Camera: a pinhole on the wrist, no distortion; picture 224 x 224 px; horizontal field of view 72.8 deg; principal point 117.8 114.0 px. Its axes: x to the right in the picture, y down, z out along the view. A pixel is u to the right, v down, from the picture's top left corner.
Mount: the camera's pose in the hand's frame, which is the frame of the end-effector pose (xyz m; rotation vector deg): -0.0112 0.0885 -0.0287 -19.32 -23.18 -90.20
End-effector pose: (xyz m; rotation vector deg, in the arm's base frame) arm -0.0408 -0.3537 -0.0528 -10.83 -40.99 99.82
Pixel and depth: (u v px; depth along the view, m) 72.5 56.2 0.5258
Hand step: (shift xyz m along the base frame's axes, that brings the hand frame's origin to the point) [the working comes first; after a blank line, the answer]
In the camera's frame: -0.1568 -0.2001 0.5258

-0.4933 -0.3951 -0.0269
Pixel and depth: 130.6 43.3 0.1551
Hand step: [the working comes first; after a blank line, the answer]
In the camera's frame: 0.0131 -0.0722 0.1551

-0.1493 -0.1418 -0.0142
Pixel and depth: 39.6 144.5 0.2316
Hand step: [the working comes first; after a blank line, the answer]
In the camera's frame: -0.1192 0.0465 0.2316

-0.3163 -0.0537 -0.0568
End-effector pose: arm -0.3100 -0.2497 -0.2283 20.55 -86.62 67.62
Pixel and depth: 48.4 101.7 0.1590
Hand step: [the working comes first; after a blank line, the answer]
In the camera's frame: -0.0726 -0.0129 0.1590

-0.2074 0.0279 -0.1189
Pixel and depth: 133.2 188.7 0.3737
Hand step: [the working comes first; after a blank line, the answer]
In the camera's frame: 0.0379 0.1838 0.3737

-0.4052 -0.1112 0.0773
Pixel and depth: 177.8 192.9 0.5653
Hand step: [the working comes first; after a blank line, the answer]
In the camera's frame: 0.2233 0.2936 0.5653

-0.5223 -0.3243 0.2323
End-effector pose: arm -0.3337 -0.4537 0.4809 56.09 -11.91 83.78
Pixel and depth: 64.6 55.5 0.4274
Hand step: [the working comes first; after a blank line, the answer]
In the camera's frame: -0.1497 -0.1646 0.4274

-0.2834 -0.3921 0.2278
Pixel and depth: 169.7 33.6 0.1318
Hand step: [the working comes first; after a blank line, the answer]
In the camera's frame: 0.0450 -0.0698 0.1318

-0.0663 -0.1533 0.0542
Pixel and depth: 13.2 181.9 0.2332
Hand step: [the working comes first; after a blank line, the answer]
In the camera's frame: -0.1606 0.1042 0.2332

-0.2333 -0.0672 0.2722
